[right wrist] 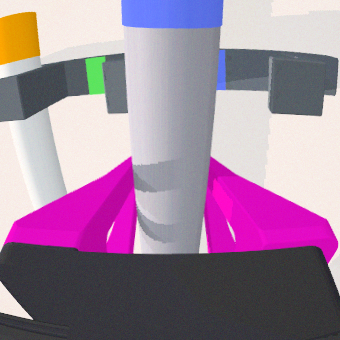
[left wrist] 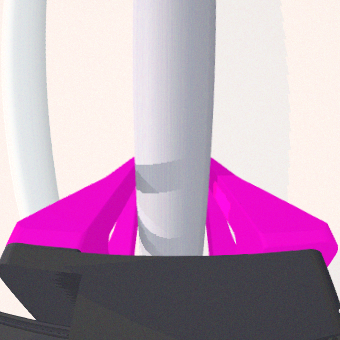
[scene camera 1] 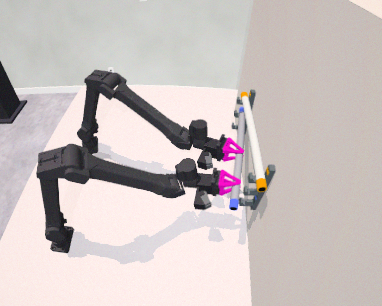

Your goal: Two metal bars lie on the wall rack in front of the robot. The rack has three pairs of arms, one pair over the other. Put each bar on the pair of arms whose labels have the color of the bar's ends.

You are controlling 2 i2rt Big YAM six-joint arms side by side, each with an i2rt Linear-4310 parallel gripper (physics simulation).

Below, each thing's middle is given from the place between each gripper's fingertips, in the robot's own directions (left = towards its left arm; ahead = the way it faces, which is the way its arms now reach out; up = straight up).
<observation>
The blue-ended grey bar point(right wrist: 171, 61) is 10 mm behind my left hand and 20 mm to the left of it. The rest, counted from my left hand: orange-ended white bar point(scene camera 1: 257, 160): 20 mm ahead, 20 mm to the left, 90 mm above; rack arm point(right wrist: 295, 81): 10 mm ahead, 170 mm to the right, 10 mm above.
My right gripper is now 40 mm to the left of the rack arm, 40 mm short of it and 20 mm below it. Also, from my right hand: orange-ended white bar: 160 mm to the left, 100 mm above, 50 mm ahead; blue-ended grey bar: 150 mm to the left, 10 mm ahead, 10 mm above.
</observation>
